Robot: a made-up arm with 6 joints.
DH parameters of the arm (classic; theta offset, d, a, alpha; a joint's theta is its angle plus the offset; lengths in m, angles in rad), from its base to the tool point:
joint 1: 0 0.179 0 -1.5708
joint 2: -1.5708 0 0.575 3.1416
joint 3: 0 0 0 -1.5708
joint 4: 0 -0.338 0 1.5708
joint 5: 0 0.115 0 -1.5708
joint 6: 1.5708 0 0 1.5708
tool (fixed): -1.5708 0 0 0
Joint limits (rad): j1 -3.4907..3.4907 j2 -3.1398..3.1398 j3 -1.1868..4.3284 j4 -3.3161..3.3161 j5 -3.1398..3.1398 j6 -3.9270..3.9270
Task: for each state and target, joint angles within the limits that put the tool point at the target. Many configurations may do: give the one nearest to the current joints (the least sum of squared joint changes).
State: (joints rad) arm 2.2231 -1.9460 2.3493 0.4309 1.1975 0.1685
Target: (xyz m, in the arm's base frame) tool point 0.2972 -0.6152 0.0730
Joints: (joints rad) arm 1.8809 -1.2005 2.9029 0.5943 1.1975 0.1685
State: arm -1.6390 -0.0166 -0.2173 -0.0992 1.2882 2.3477
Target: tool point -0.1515 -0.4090 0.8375
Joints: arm -1.6605 0.1665 0.4018 0.1132 1.2882 2.3477
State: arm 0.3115 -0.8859 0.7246 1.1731 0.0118 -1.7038
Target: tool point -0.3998 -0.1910 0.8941
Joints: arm 0.3293 -0.8901 0.3661 1.1070 0.0118 -1.7038
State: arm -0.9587 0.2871 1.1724 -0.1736 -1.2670 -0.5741
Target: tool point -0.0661 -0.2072 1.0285
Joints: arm -1.3333 -0.0215 0.9875 -0.1873 -1.2670 -0.5741
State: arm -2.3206 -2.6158 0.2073 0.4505 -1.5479 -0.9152
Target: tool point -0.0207 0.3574 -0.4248
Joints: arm -1.8224 -3.1377 -0.0192 0.3240 -1.5479 -0.9152
